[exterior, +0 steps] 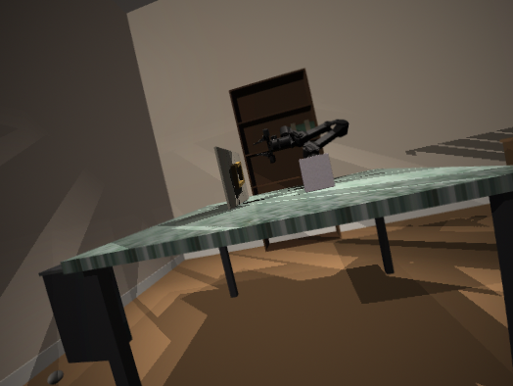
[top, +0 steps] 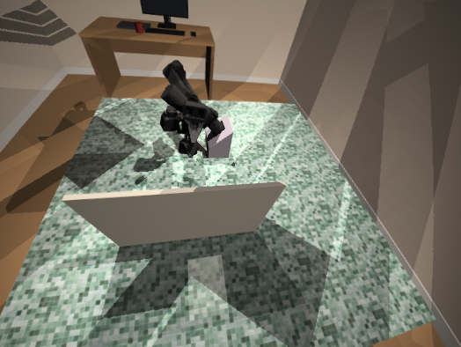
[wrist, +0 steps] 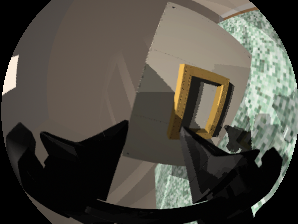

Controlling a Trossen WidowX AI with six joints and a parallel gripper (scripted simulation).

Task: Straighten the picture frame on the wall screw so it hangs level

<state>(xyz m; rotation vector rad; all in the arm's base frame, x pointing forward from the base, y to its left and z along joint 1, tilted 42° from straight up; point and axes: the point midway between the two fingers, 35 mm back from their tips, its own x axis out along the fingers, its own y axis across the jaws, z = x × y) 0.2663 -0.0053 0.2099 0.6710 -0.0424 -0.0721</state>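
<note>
The gold picture frame lies 13 cm ahead of my gripper tip, 11 cm below it and 2 cm to the right of it. The rest, counted from my gripper tip: grey wall panel: 14 cm ahead, 12 cm below, 3 cm to the right.
</note>
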